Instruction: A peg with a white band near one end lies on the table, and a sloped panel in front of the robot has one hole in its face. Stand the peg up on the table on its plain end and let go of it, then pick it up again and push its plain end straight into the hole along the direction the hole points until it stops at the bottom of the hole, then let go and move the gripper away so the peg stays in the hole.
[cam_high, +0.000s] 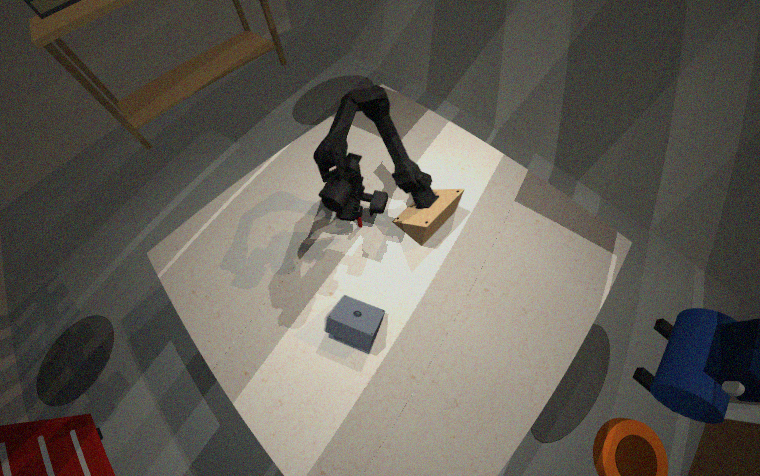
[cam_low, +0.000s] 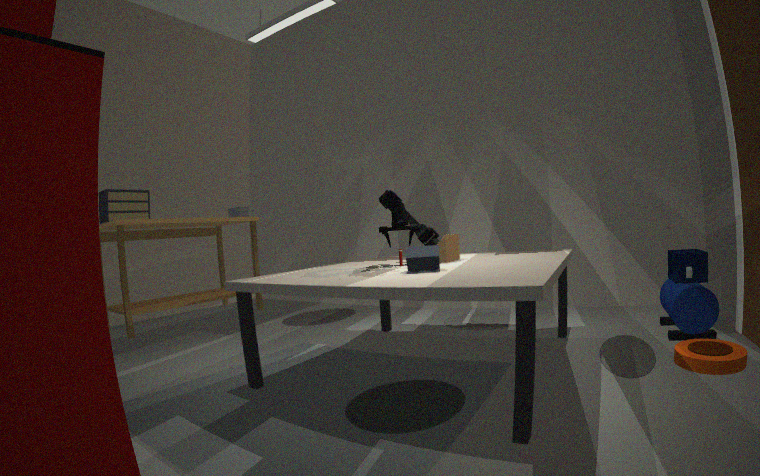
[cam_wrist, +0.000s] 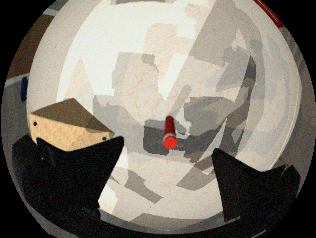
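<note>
Now: the red peg 40 mm below my gripper tip. The rest, counted from my gripper tip: sloped grey panel 250 mm ahead, 210 mm to the left, 50 mm below.
</note>
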